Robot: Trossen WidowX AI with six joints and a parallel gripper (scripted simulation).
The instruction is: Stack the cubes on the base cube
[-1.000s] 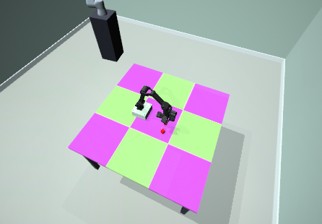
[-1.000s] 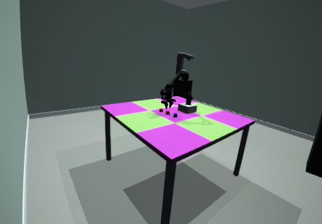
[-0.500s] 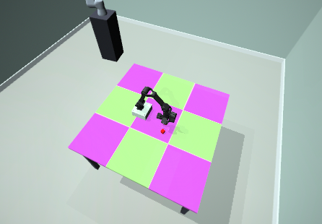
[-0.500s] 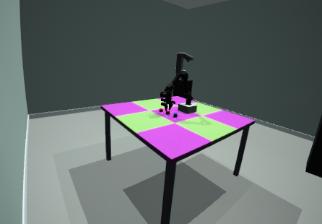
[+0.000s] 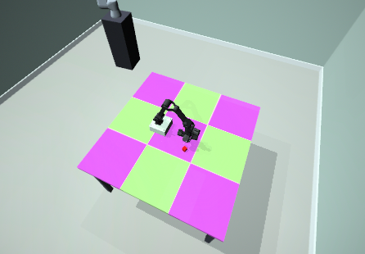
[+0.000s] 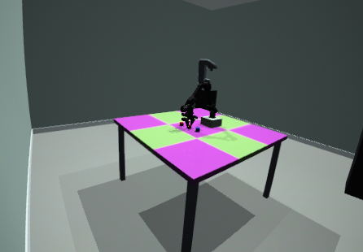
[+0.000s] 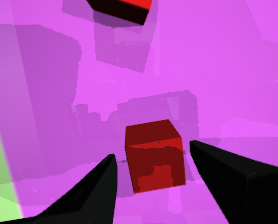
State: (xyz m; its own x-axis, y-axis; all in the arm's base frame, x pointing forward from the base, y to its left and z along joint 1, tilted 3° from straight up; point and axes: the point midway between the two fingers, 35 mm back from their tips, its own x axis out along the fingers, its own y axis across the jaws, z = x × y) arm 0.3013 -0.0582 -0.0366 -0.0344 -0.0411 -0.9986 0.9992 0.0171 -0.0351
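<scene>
My gripper tip is 110 mm to the right of the blue cube. The rest, counted from my gripper tip: red cube right at my gripper tip.
</scene>
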